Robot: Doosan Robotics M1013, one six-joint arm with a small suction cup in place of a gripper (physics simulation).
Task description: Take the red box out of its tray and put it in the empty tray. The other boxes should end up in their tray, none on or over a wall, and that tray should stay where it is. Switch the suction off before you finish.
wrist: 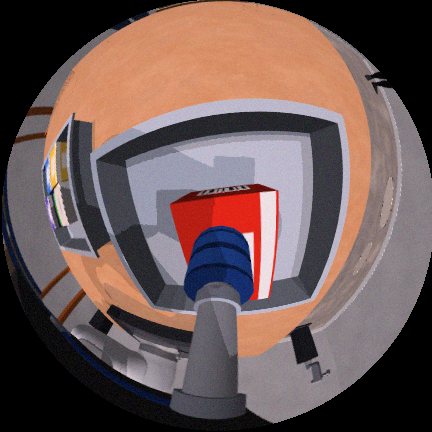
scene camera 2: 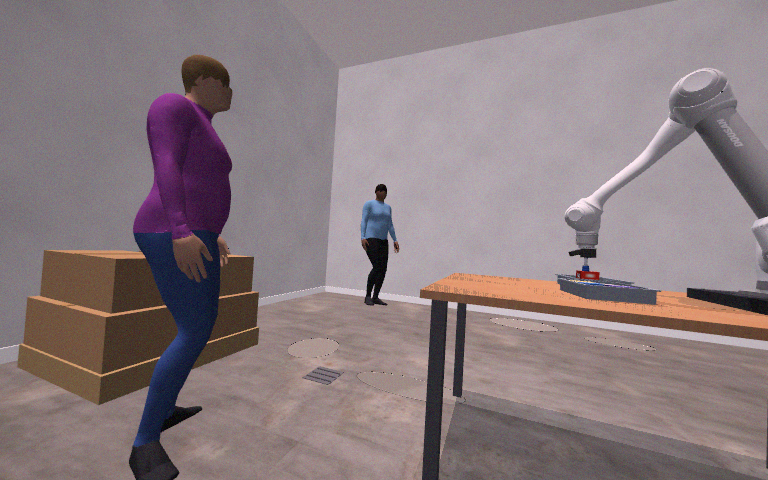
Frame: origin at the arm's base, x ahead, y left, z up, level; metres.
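Where they show: hand at its tool point: (wrist: 221, 240) (scene camera 2: 585, 273); arm's base at its link origin: (wrist: 160, 345).
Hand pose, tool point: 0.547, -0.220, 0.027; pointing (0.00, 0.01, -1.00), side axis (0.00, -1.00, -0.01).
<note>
Things, the pixels of their centre, and the offset from my tool point, as dx, dy, dz. Level surfaces: height alone.
- red box at the middle of its body: (wrist: 229, 245) (scene camera 2: 587, 275) -0.009, -0.006, -0.009
- empty grey tray at the middle of its body: (wrist: 221, 236) (scene camera 2: 590, 283) -0.022, +0.001, -0.045
- yellow box at the middle of its body: (wrist: 61, 164) +0.092, +0.308, -0.044
- blue box at the middle of its body: (wrist: 55, 172) +0.084, +0.360, -0.043
- orange-brown table at its surface level: dz -0.070
The red box (scene camera 2: 587, 275) (wrist: 225, 212) hangs upright from my suction cup (scene camera 2: 585, 270) (wrist: 219, 235), which is shut on its top. In the wrist view the box is over the inside of the empty grey tray (wrist: 260, 105), within its rim, with shadows on the tray floor. Whether its bottom touches the floor is hidden. The other grey tray (wrist: 85, 165) stands at the left in the wrist view, holding a yellow box (wrist: 61, 162), a blue box (wrist: 48, 172) and others, seen small. In the scene view the trays overlap, so their insides are hidden.
Both trays stand on the orange-brown table (scene camera 2: 509, 291) (wrist: 215, 55). The black robot base plate (scene camera 2: 719, 298) is at the right in the scene view. A person in purple (scene camera 2: 189, 169) stands before stacked cartons (scene camera 2: 73, 333); a person in light blue (scene camera 2: 377, 220) stands farther back.
</note>
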